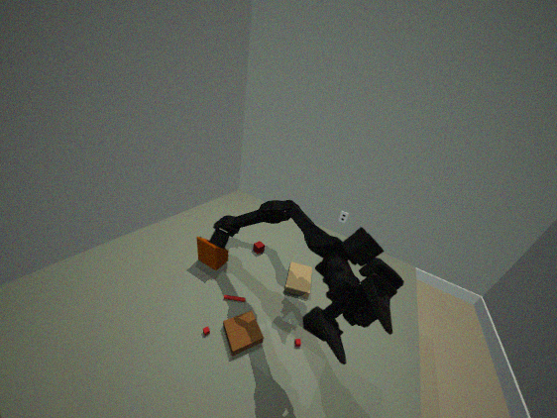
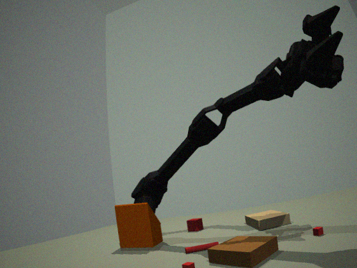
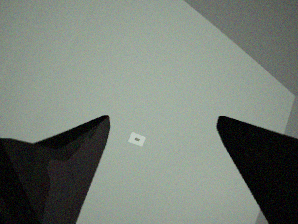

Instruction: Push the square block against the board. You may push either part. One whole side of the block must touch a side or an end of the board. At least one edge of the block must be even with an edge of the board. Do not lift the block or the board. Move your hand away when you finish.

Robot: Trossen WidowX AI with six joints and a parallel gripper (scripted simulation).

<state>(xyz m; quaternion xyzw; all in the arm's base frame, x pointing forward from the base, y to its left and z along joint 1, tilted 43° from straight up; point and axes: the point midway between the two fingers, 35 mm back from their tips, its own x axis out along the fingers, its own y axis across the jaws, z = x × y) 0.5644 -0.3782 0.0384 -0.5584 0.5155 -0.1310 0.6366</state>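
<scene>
Right now my gripper tip is 260 mm past the brown square block, 90 mm to the right of it and 380 mm above it. Also, from my gripper tip: tan board (210 mm behind, 410 mm to the left, 380 mm below); red rod (370 mm behind, 180 mm to the left, 390 mm below).
</scene>
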